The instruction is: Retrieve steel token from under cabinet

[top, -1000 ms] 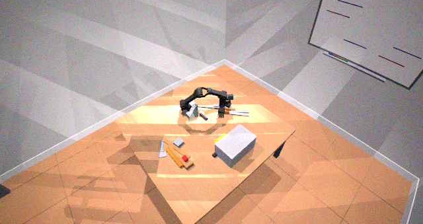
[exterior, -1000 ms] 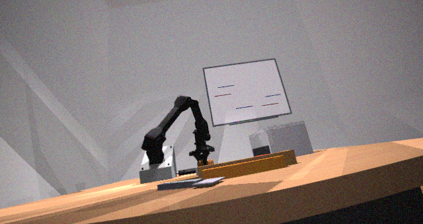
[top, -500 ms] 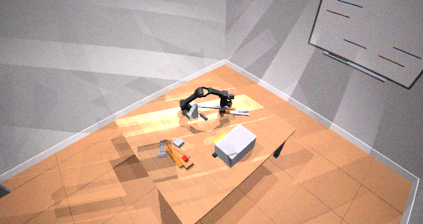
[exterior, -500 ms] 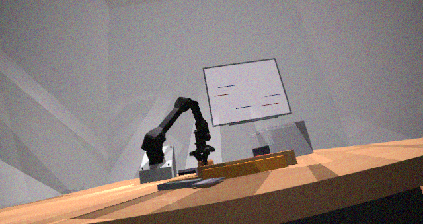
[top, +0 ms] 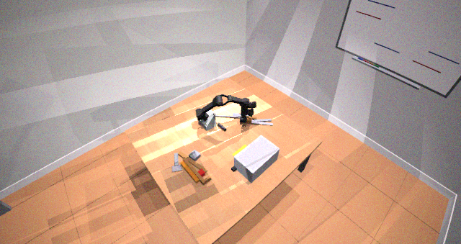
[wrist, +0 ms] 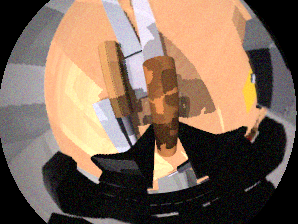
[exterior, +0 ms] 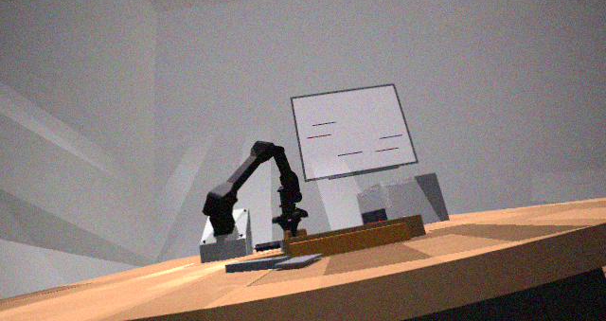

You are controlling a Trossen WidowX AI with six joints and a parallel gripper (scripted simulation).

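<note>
The grey bar is 80 mm behind my gripper tip, 40 mm to the left of it and 10 mm below it. Also, from my gripper tip: thin wooden stick 600 mm to the right, 80 mm ahead, 20 mm below; then red block 610 mm to the right, 220 mm ahead; then grey block 560 mm to the right, 50 mm ahead, 10 mm below.
</note>
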